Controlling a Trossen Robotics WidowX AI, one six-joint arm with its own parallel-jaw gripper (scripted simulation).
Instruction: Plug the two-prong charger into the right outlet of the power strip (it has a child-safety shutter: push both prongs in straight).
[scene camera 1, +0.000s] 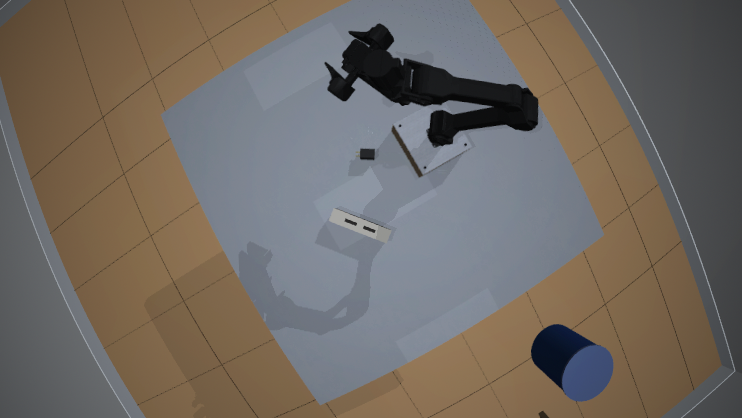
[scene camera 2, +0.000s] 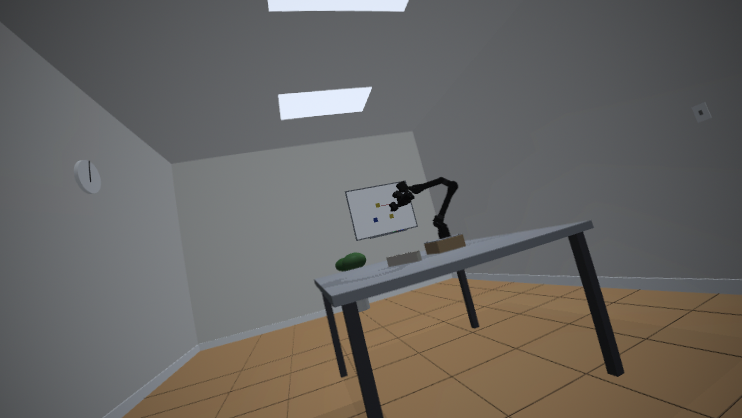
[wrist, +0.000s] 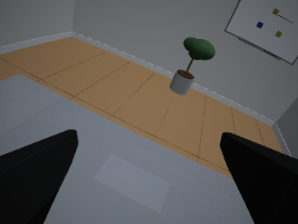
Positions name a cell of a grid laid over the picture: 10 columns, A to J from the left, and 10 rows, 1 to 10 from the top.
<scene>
My gripper (scene camera 1: E2) is open and holds nothing.
My gripper shows as well in the wrist view (wrist: F7).
</scene>
